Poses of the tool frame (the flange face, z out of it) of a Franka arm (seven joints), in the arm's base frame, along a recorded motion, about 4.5 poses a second.
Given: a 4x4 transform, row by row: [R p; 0 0 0 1], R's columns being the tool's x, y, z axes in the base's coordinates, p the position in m. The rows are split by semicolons.
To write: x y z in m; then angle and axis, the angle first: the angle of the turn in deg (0 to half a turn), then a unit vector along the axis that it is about. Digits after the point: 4 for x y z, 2 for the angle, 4 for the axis. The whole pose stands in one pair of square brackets.
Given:
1: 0.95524 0.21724 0.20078 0.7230; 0.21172 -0.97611 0.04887 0.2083; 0.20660 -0.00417 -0.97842 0.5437; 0 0 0 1
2: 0.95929 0.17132 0.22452 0.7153; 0.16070 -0.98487 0.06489 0.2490; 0.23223 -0.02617 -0.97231 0.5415; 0 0 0 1
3: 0.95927 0.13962 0.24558 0.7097; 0.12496 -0.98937 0.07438 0.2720; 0.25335 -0.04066 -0.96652 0.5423; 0 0 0 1
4: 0.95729 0.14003 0.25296 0.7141; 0.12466 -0.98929 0.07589 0.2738; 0.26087 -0.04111 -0.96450 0.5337; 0 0 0 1
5: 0.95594 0.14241 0.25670 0.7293; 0.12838 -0.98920 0.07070 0.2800; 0.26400 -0.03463 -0.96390 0.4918; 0 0 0 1
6: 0.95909 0.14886 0.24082 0.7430; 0.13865 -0.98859 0.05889 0.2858; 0.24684 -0.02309 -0.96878 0.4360; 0 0 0 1
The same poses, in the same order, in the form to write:
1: [0.7230 0.2083 0.5437 178.46 -0.9887 -0.1085 -0.1030]
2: [0.7153 0.2490 0.5415 177.36 -0.9898 -0.0839 -0.1154]
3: [0.7097 0.2720 0.5423 176.67 -0.9898 -0.0669 -0.1261]
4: [0.7141 0.2738 0.5337 176.61 -0.9893 -0.0670 -0.1300]
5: [0.7293 0.2800 0.4918 176.95 -0.9889 -0.0685 -0.1317]
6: [0.7430 0.2858 0.4360 177.63 -0.9897 -0.0727 -0.1232]
